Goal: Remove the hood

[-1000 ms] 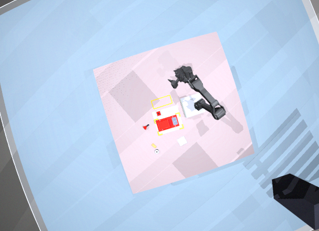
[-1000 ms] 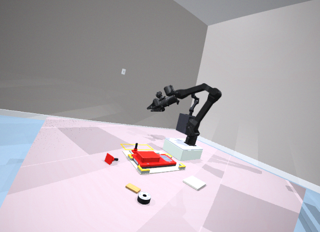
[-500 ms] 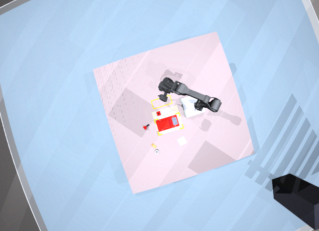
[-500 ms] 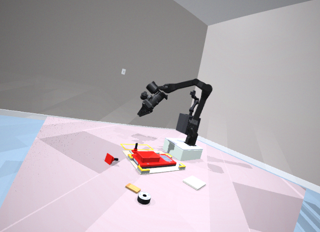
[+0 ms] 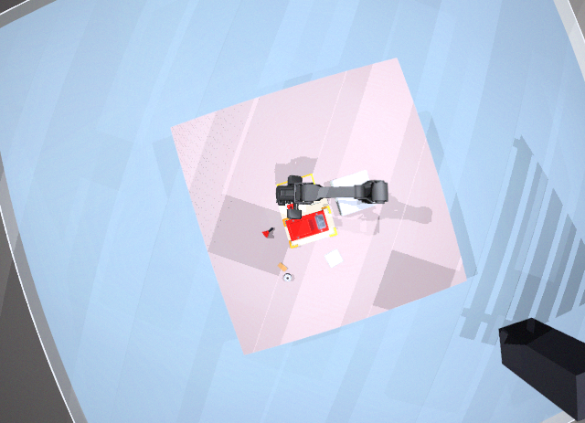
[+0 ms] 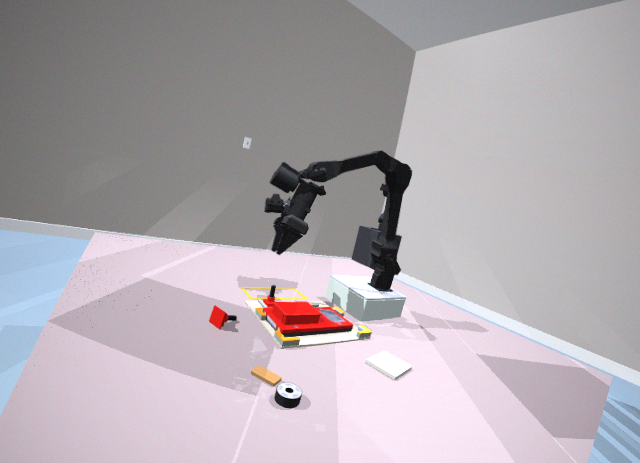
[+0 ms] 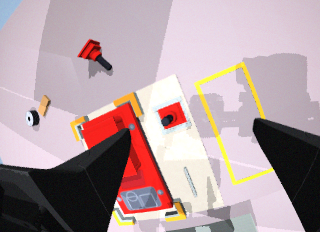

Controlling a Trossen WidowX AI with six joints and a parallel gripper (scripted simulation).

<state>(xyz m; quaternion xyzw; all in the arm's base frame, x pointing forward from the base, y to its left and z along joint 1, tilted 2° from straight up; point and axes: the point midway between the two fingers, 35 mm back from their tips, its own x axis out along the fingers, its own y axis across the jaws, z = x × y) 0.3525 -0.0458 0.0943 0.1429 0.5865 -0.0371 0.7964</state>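
Now: the red hood 2 cm behind my gripper tip, 15 cm to the left of it and 10 cm below it. The rest, counted from my gripper tip: black wheel (9 cm ahead, 39 cm to the left, 13 cm below); then white tile (16 cm behind, 34 cm to the left, 14 cm below); then block (11 cm ahead, 33 cm to the left, 14 cm below).
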